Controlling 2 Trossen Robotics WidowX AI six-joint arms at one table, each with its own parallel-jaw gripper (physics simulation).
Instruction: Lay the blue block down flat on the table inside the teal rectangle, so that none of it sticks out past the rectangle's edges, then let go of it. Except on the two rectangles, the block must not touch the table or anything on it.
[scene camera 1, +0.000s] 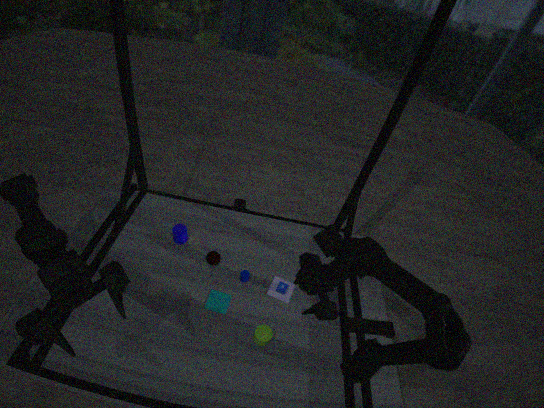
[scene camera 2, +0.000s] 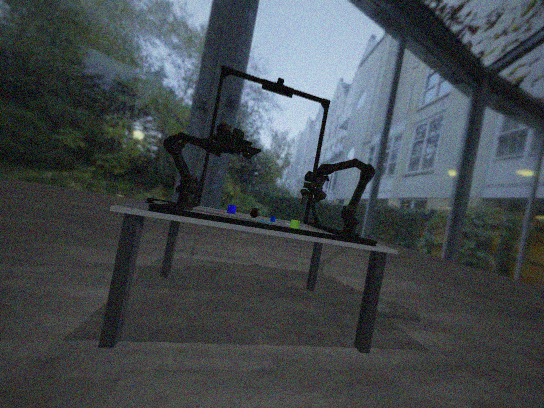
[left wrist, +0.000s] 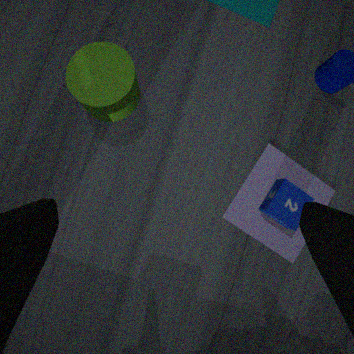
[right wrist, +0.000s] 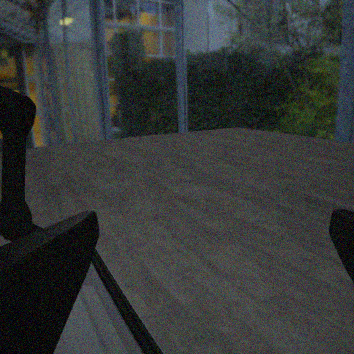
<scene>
My left gripper (scene camera 1: 298, 298) is open and holds nothing. Also in view: a blue block (left wrist: 283, 202). My right gripper (scene camera 1: 99, 336) is open, with nothing in its grasp. The table carries a green cylinder (left wrist: 100, 75). I also see a lilac rectangle (left wrist: 272, 164).
My left gripper also shows in the left wrist view (left wrist: 181, 212). My right gripper also shows in the right wrist view (right wrist: 214, 222). The right wrist view misses the green cylinder: it is out of frame. Scene camera 2 does not show the blue block, which is hidden by the green cylinder.
</scene>
